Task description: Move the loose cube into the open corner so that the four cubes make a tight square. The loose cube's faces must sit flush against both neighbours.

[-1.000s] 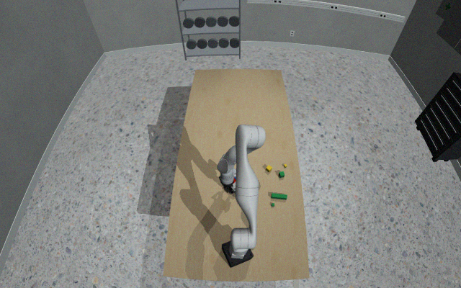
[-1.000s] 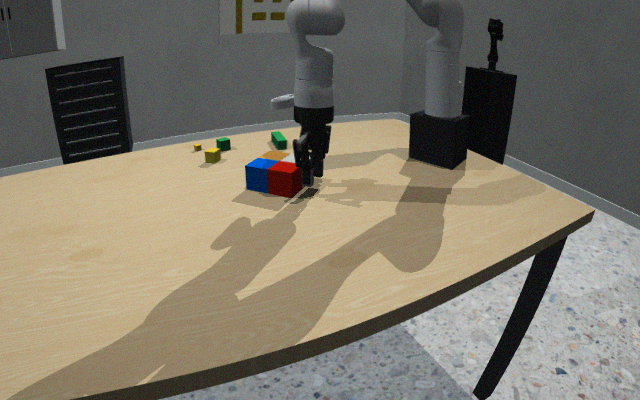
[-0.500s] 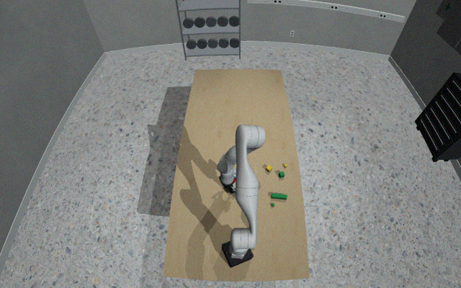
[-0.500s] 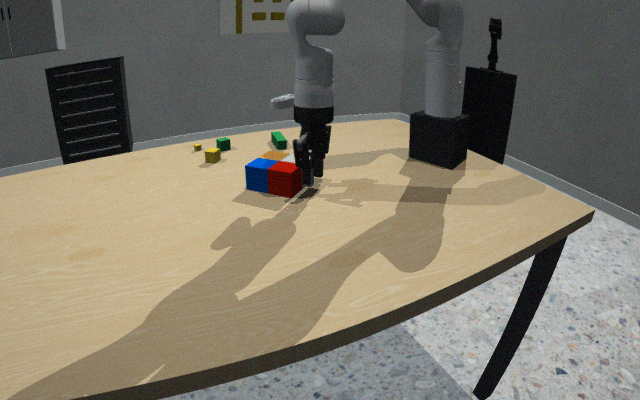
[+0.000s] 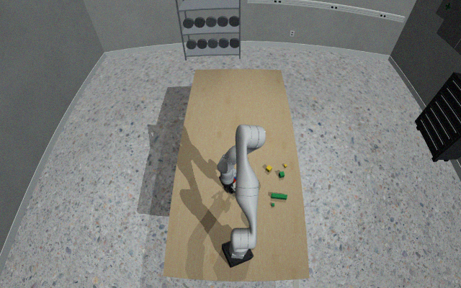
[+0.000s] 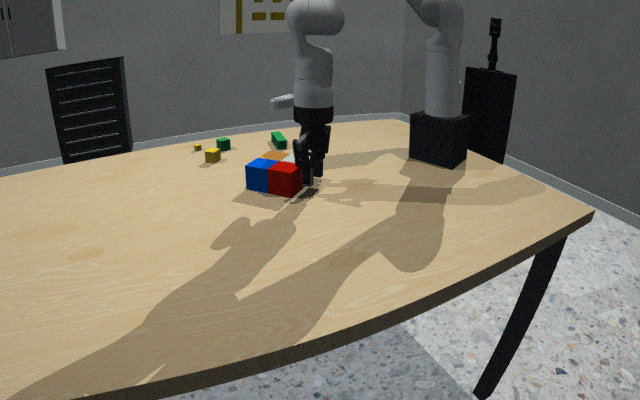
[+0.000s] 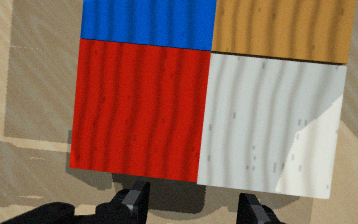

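The red cube lies 5 cm ahead of my hand, 1 cm to the right of it and 1 cm below it. From my hand the other things lie so: blue cube: 9 cm ahead, 5 cm to the right, 1 cm below; long green block: 1 cm behind, 33 cm to the right, 2 cm below; white cube: 2 cm ahead, 5 cm to the right, 1 cm below.
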